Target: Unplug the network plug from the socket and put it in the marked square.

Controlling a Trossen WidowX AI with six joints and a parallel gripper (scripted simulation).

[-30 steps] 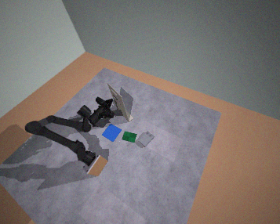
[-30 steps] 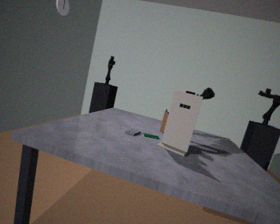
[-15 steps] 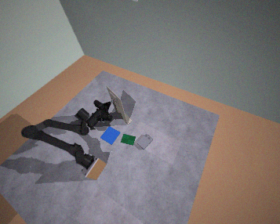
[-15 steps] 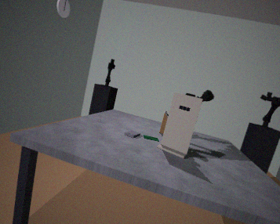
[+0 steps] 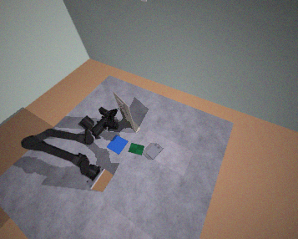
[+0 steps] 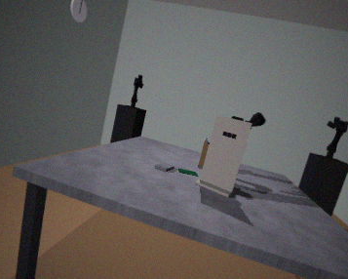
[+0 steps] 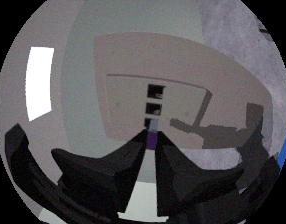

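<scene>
Now: gripper tip 27 cm above the blue square, 13 cm past it and 4 cm to the left of it. From my gripper tip the other things lie so: beige panel 11 cm below, 5 cm ahead, 2 cm to the right; then plug right at my gripper tip; then green tile 27 cm below, 18 cm to the right, 8 cm behind.
</scene>
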